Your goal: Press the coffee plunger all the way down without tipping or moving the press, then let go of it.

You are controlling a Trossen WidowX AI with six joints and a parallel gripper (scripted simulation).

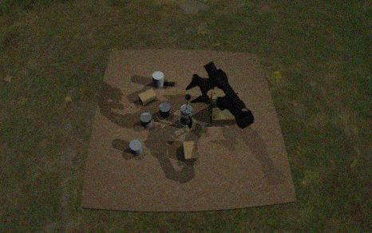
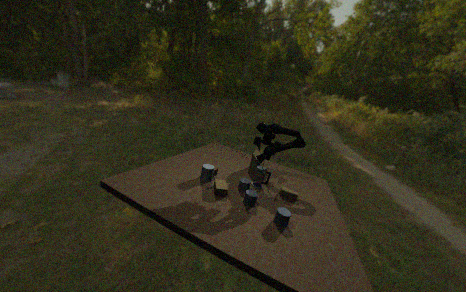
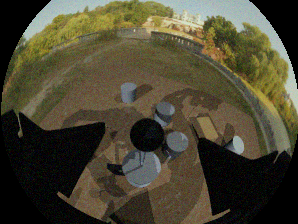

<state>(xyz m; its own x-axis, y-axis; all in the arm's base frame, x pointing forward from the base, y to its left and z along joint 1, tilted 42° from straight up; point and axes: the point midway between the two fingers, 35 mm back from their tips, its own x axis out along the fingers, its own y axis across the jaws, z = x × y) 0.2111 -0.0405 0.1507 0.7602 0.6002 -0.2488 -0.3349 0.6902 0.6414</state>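
Right now the coffee press is 1 cm behind my gripper tip, 2 cm to the left of it and 14 cm below it.
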